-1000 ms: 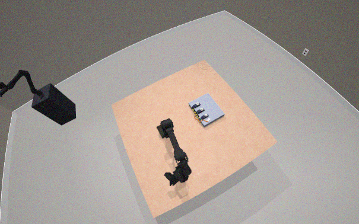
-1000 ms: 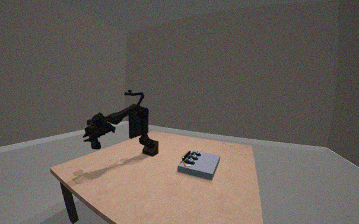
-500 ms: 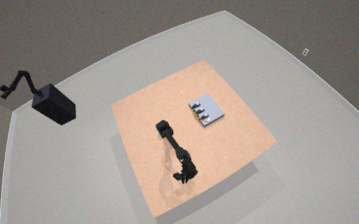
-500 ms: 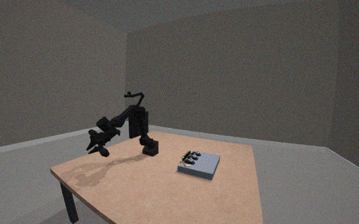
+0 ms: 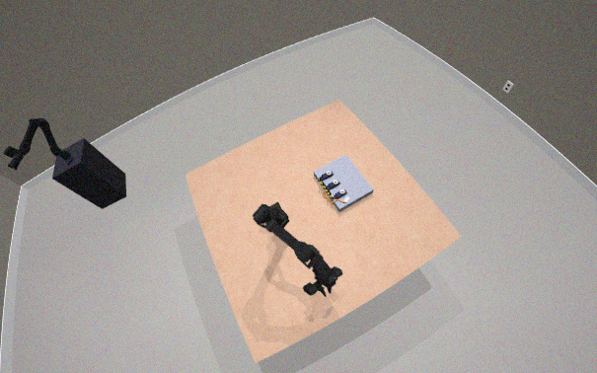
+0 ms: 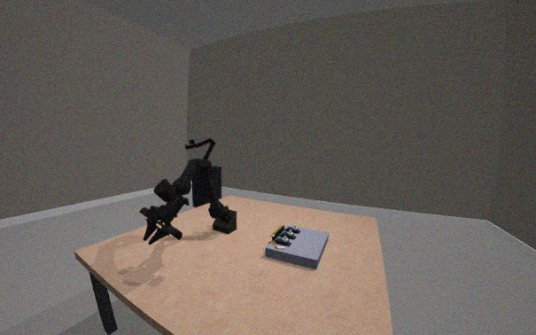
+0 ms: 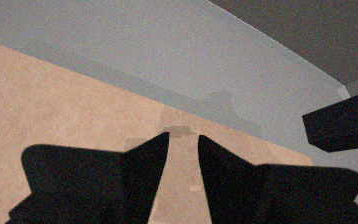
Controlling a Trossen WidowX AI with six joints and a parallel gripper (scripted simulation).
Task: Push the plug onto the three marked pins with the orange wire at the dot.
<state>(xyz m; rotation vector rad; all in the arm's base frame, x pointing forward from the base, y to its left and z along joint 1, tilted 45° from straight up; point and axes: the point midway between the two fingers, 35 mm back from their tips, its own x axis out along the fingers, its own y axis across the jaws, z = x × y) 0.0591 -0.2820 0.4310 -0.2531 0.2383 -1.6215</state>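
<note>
Now: gripper tip 27 cm short of the white band, 48 cm to the right of it and 8 cm above it. The rest, counted from my gripper tip: grey printed holder 43 cm ahead, 56 cm to the left, 13 cm below.
</note>
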